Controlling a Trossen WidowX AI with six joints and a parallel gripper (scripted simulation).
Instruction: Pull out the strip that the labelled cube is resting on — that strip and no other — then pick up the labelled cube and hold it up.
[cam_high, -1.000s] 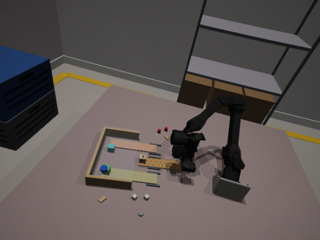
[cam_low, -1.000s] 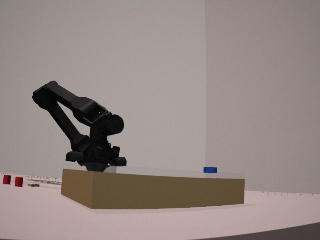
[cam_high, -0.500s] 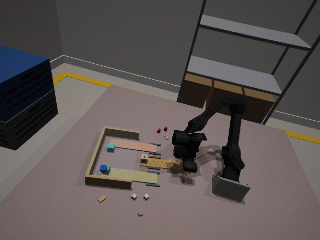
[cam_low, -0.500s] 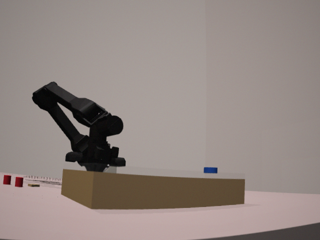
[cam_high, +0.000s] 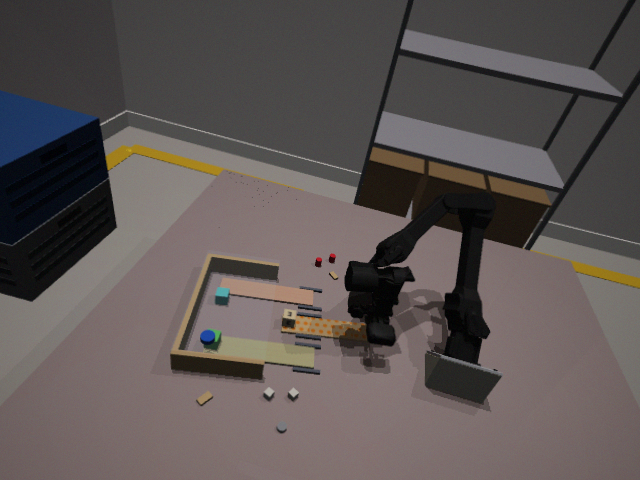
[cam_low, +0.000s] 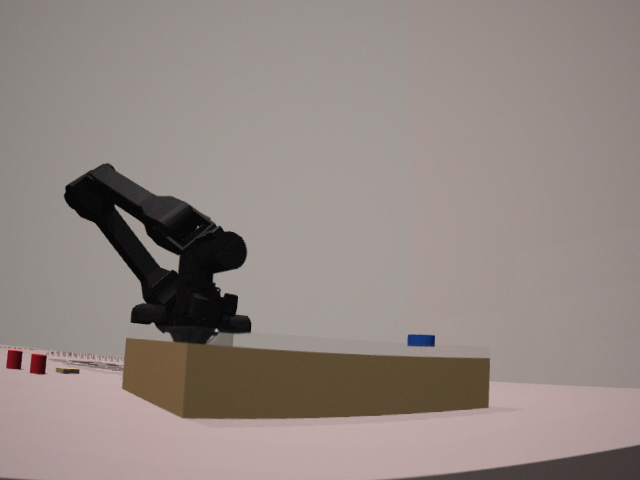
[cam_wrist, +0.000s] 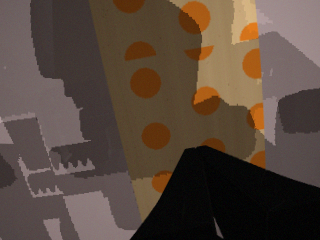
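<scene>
Now: the dotted strip 100 mm ahead of my gripper tip and 10 mm to the left of it. The rest, counted from my gripper tip: labelled cube: 200 mm ahead, 20 mm to the left, 20 mm above; grey disc: 290 mm to the left, 170 mm ahead; blue disc: 360 mm ahead, 160 mm to the left, 70 mm above.
</scene>
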